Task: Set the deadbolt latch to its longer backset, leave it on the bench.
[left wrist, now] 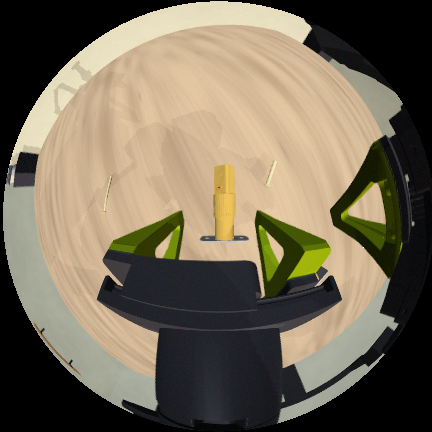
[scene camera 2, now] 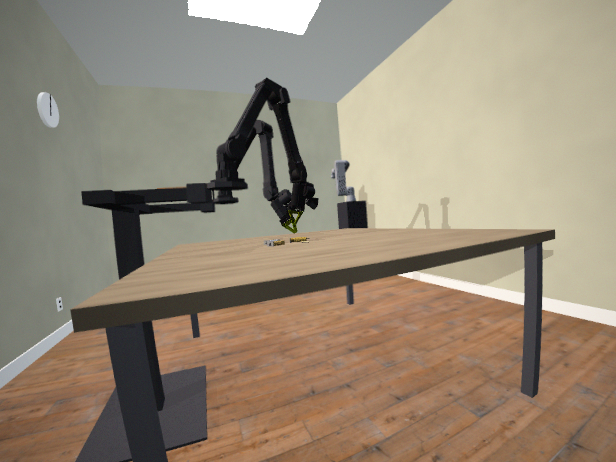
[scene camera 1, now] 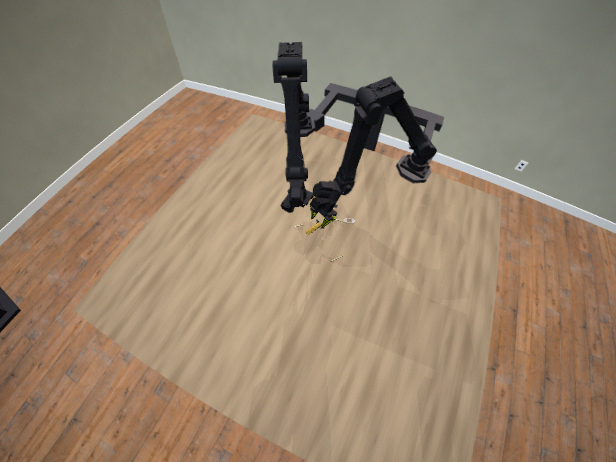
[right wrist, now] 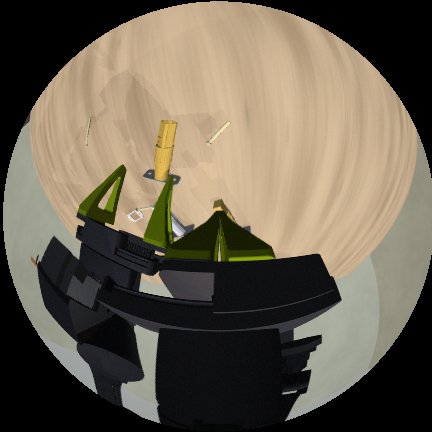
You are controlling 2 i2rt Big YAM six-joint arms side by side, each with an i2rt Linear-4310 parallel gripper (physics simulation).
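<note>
A large brass latch (scene camera 1: 313,228) (scene camera 2: 299,239) (left wrist: 224,202) (right wrist: 164,155) with a dark faceplate lies on the bench (scene camera 1: 215,300) (scene camera 2: 380,252). I cannot tell its backset setting. My left gripper (scene camera 1: 317,223) (left wrist: 218,215) (right wrist: 145,171) is open and empty, with its fingertips above the bench on either side of the latch's faceplate end in the left wrist view. My right gripper (left wrist: 332,216) (right wrist: 218,215) is shut and empty, close beside the left gripper. A smaller brass latch (right wrist: 218,205) shows partly behind its fingertips.
A silver latch (right wrist: 177,226) lies partly hidden behind the left gripper's finger. Loose screws (left wrist: 107,194) (left wrist: 271,173) (right wrist: 218,133) (right wrist: 88,131) (scene camera 1: 336,258) lie around the large latch. A thin pale strike plate outline (scene camera 1: 344,220) lies beside the left gripper. The two wrists are very close together.
</note>
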